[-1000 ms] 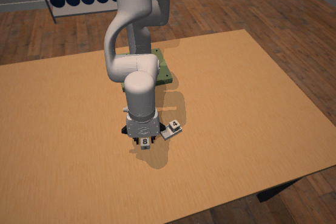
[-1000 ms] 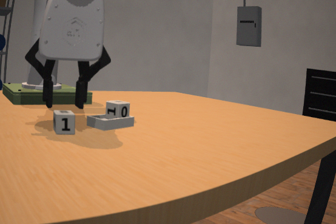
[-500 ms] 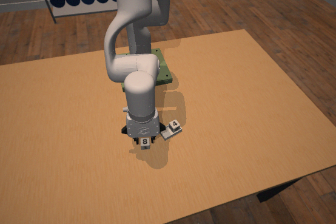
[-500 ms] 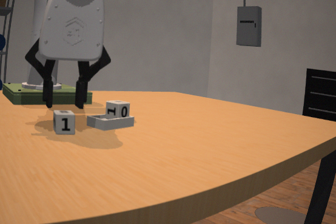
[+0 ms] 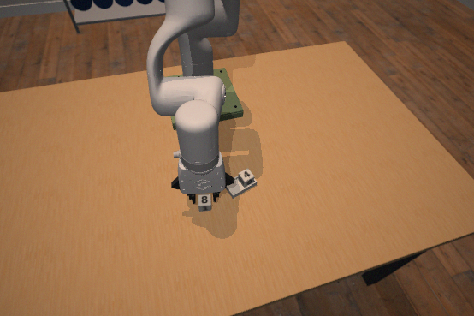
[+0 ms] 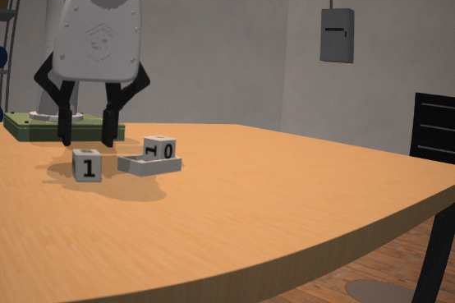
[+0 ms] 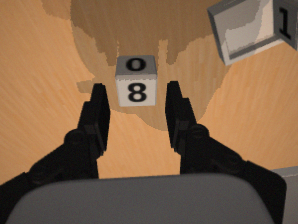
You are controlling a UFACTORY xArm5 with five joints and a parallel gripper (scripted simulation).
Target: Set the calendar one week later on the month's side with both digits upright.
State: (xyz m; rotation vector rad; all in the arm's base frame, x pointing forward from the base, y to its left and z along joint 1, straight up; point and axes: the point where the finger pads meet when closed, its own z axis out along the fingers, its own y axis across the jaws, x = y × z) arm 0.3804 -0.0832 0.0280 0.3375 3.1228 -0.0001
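The digit cube is 40 mm below my hand. Round my hand: tray: 110 mm to the left, 50 mm below, 30 mm behind.
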